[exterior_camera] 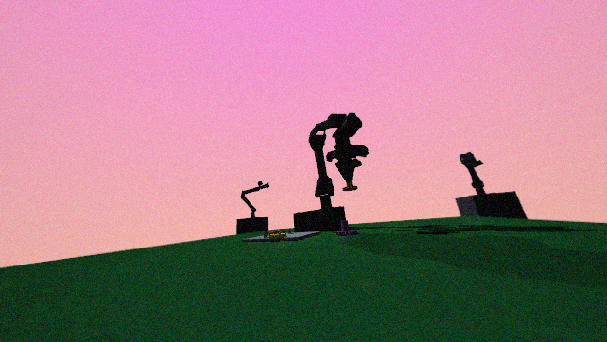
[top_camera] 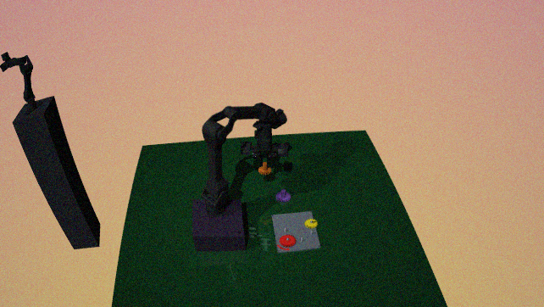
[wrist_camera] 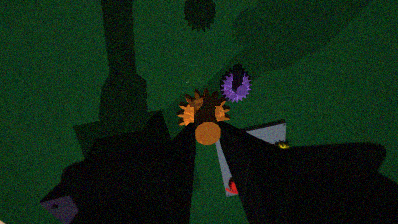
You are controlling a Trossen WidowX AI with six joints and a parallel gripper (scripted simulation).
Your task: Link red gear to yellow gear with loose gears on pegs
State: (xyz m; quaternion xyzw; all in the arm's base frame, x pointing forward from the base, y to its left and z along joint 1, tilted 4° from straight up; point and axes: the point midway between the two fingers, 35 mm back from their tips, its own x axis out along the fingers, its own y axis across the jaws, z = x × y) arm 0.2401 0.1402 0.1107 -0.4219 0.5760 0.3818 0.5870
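Right now the red gear is 290 mm to the right of my gripper tip, 150 mm below it and 10 mm ahead of it. Also, from my gripper tip: orange gear (10 mm below); then yellow gear (230 mm to the right, 150 mm below, 130 mm ahead); then purple gear (150 mm below, 70 mm ahead, 30 mm to the right).
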